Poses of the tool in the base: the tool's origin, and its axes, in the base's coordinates. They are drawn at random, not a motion.
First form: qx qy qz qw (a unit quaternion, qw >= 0); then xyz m.
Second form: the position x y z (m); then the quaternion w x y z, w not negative. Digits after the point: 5 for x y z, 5 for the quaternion.
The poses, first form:
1: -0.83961 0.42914 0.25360 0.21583 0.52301 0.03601 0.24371
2: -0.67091 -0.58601 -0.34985 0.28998 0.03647 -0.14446 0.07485
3: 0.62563 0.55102 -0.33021 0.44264 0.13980 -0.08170 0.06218
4: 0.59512 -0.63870 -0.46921 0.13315 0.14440 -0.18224 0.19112
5: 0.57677 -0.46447 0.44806 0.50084 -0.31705 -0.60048 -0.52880
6: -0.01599 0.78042 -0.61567 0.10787 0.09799 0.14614 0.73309
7: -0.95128 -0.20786 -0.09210 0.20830 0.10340 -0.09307 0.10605
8: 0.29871 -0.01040 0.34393 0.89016 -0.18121 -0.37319 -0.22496
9: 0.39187 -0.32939 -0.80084 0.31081 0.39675 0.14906 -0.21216
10: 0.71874 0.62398 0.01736 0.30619 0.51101 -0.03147 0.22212
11: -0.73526 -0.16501 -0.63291 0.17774 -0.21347 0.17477 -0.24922
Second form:
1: 0.52301 0.03601 0.24371 0.21583 -0.83961 0.42914 0.25360
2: 0.03647 -0.14446 0.07485 0.28998 -0.67091 -0.58601 -0.34985
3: 0.13980 -0.08170 0.06218 0.44264 0.62563 0.55102 -0.33021
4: 0.14440 -0.18224 0.19112 0.13315 0.59512 -0.63870 -0.46921
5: -0.31705 -0.60048 -0.52880 0.50084 0.57677 -0.46447 0.44806
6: 0.09799 0.14614 0.73309 0.10787 -0.01599 0.78042 -0.61567
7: 0.10340 -0.09307 0.10605 0.20830 -0.95128 -0.20786 -0.09210
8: -0.18121 -0.37319 -0.22496 0.89016 0.29871 -0.01040 0.34393
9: 0.39675 0.14906 -0.21216 0.31081 0.39187 -0.32939 -0.80084
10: 0.51101 -0.03147 0.22212 0.30619 0.71874 0.62398 0.01736
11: -0.21347 0.17477 -0.24922 0.17774 -0.73526 -0.16501 -0.63291
